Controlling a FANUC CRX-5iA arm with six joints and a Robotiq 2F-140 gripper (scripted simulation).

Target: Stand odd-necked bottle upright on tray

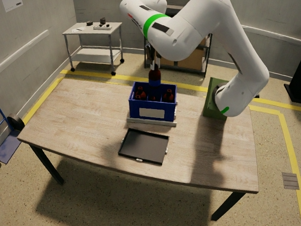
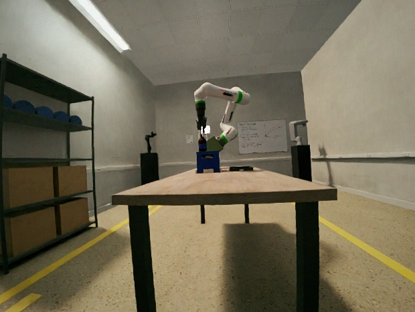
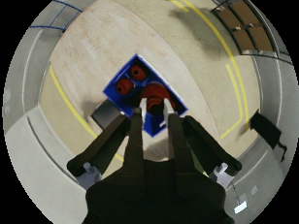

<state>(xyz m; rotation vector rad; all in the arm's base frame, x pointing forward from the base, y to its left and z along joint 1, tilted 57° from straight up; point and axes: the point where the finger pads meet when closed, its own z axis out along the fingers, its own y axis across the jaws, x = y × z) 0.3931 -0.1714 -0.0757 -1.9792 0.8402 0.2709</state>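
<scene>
The bottle lies 90 mm below my hand. Round my hand: dark tray (340 mm below, 330 mm to the left); then blue crate (270 mm below, 40 mm to the left).
</scene>
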